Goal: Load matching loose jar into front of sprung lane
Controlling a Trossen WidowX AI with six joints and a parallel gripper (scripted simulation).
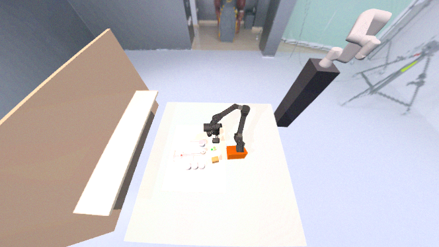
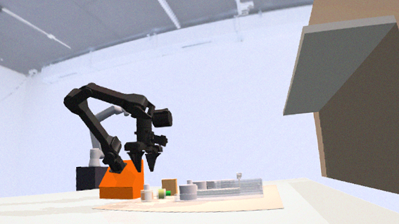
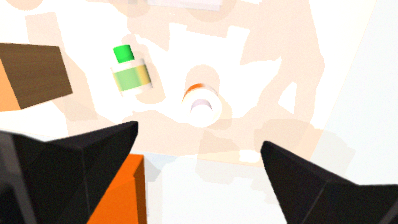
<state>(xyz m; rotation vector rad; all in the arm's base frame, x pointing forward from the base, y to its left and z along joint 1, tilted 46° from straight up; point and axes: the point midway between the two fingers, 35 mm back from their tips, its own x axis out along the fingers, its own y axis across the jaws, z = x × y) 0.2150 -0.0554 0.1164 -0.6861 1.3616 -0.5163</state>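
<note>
Right now my gripper tip is 9 cm to the right of the green-lidded jar, 9 cm above it and 2 cm short of it. The rest, counted from my gripper tip: clear lane unit: 26 cm ahead, 17 cm to the left, 9 cm below; tan block: 19 cm to the left, 7 cm below, 1 cm behind; pusher post: 22 cm ahead, 17 cm to the left, 6 cm below.
</note>
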